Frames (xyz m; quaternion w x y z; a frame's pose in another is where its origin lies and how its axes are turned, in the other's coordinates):
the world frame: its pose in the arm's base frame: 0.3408 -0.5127 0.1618 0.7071 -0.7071 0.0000 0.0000
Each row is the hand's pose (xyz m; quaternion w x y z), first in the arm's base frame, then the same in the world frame.
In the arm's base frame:
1: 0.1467 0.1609 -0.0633 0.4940 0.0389 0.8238 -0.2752
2: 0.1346 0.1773 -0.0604 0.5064 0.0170 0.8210 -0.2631
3: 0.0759 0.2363 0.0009 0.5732 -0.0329 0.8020 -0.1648
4: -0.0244 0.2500 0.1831 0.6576 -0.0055 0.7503 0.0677
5: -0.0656 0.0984 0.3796 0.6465 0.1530 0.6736 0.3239
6: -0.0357 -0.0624 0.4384 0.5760 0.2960 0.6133 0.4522
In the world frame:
1: -0.1941 0.2251 0.6736 0.3218 0.3768 0.7771 0.3879
2: -0.2062 0.2222 0.6900 0.3461 0.3701 0.7666 0.3945
3: -0.2649 0.1609 0.7490 0.4286 0.3820 0.6836 0.4506
4: -0.3652 -0.0213 0.7627 0.4689 0.4611 0.4827 0.5784
5: -0.4064 -0.2178 0.6111 0.3490 0.5653 0.2473 0.7053
6: -0.3765 -0.2766 0.4503 0.1980 0.6166 0.1139 0.7534

